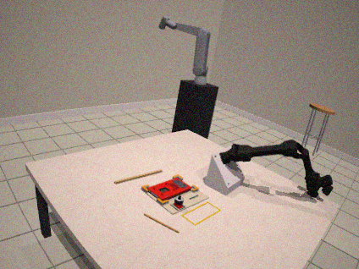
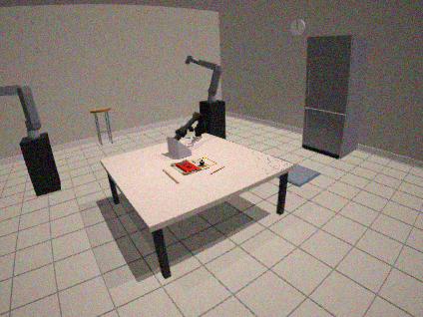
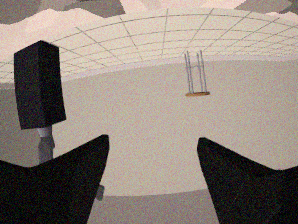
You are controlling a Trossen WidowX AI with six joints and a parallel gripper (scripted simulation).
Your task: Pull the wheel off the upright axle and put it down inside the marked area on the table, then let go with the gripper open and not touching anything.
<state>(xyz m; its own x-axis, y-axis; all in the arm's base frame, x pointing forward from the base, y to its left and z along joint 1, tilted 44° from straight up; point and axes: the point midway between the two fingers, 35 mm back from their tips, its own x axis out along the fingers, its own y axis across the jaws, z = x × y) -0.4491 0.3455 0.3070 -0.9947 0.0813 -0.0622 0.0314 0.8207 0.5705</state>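
My gripper tip is now 840 mm short of the hub, 420 mm to the left of it and 50 mm above it.
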